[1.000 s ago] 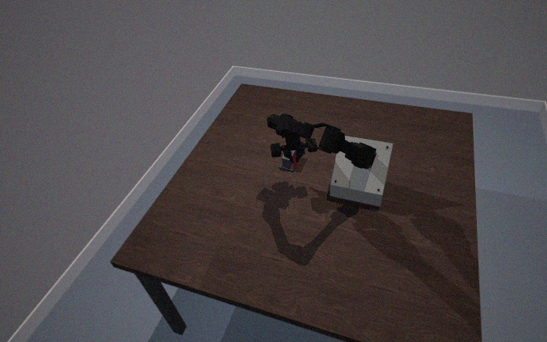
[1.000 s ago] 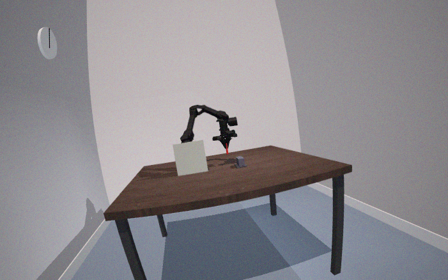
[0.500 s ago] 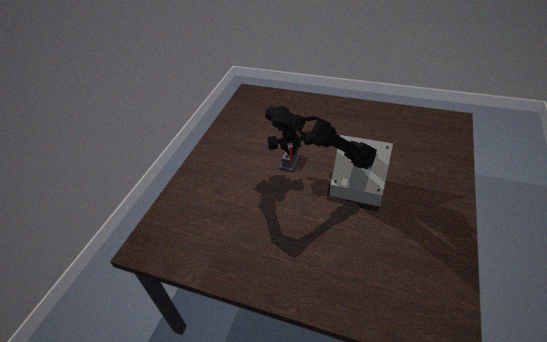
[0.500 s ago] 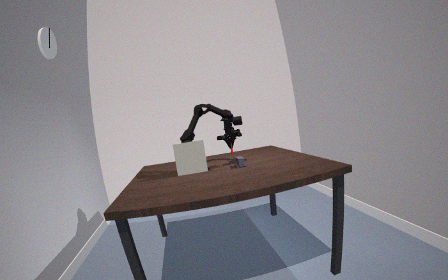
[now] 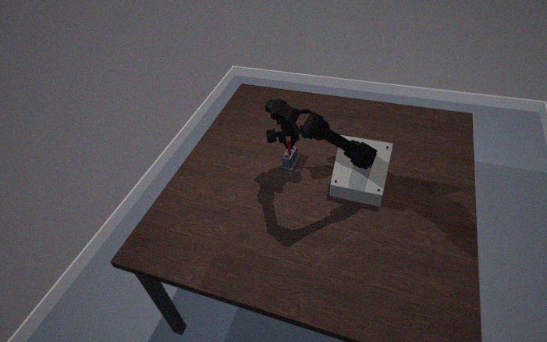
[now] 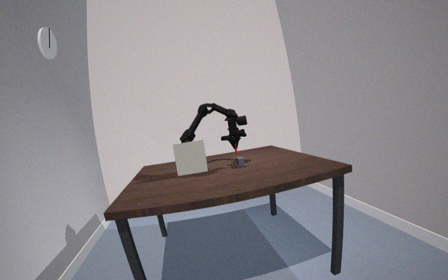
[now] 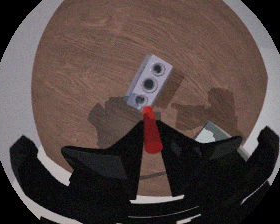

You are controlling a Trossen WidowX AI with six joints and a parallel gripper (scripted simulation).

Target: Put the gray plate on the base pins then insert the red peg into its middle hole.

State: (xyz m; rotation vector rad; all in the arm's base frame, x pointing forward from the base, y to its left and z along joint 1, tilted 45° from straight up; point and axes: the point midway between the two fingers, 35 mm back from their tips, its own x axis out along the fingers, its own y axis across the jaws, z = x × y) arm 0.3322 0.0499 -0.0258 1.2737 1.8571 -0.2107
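Right now the gray plate is 70 mm below my gripper tip, 40 mm to the right of it and 20 mm ahead of it. From my gripper tip the other things lie so: red peg (right at my gripper tip); then dark base (110 mm below, 30 mm to the right, 10 mm ahead).
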